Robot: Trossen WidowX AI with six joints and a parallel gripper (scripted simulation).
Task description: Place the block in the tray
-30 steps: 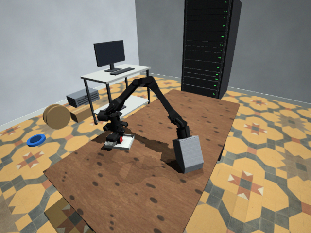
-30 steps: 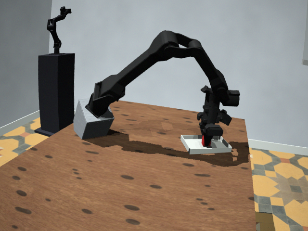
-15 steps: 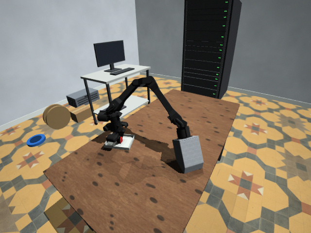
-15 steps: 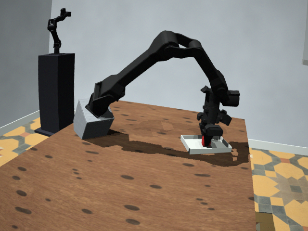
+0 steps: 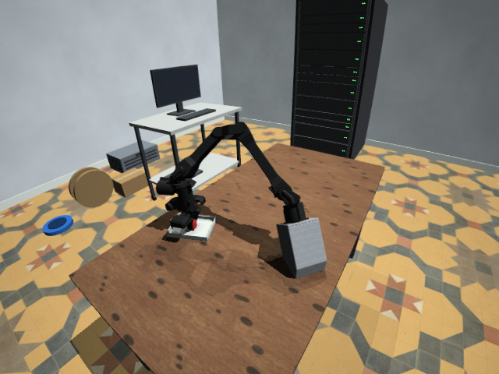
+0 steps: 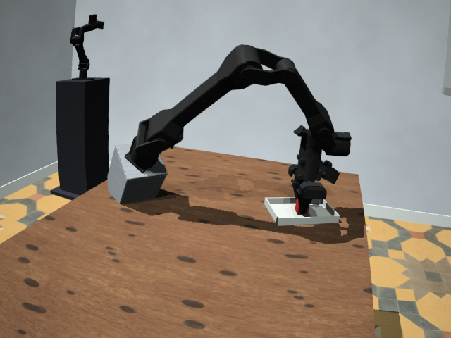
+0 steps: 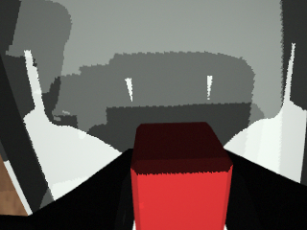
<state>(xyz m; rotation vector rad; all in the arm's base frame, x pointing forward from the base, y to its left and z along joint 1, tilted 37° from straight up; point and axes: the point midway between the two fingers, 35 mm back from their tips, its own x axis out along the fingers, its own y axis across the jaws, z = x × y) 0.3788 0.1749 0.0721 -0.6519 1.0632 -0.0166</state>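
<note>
My hand is 20 mm above the red block. Also, from my hand: white tray: 30 mm below.
</note>
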